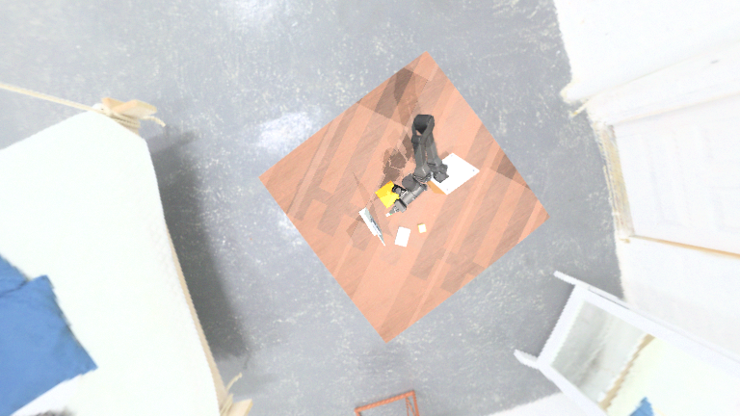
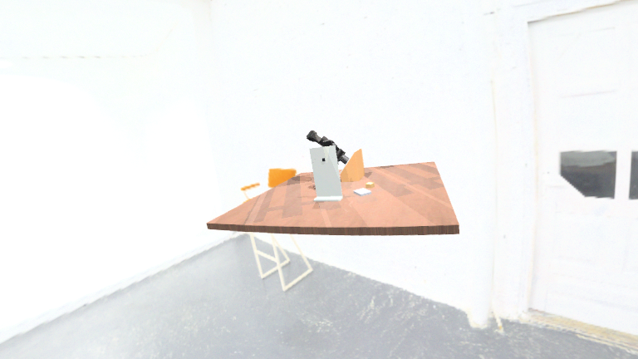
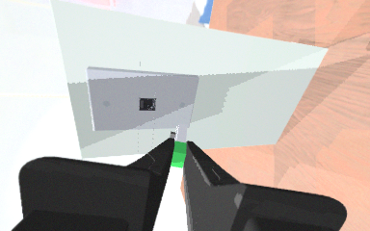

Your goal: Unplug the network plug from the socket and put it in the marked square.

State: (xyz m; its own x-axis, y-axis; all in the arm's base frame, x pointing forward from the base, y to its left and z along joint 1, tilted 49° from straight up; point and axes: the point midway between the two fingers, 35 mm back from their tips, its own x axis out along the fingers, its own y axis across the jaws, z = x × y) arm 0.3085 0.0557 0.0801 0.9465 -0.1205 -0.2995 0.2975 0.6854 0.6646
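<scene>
Now: gripper tip 60 mm past the yellow marked square, 60 mm to the left of it and 230 mm above it. Also, from my gripper tip: plug: 10 mm ahead; upright grey panel: 110 mm ahead, 10 mm to the left, 80 mm below.
</scene>
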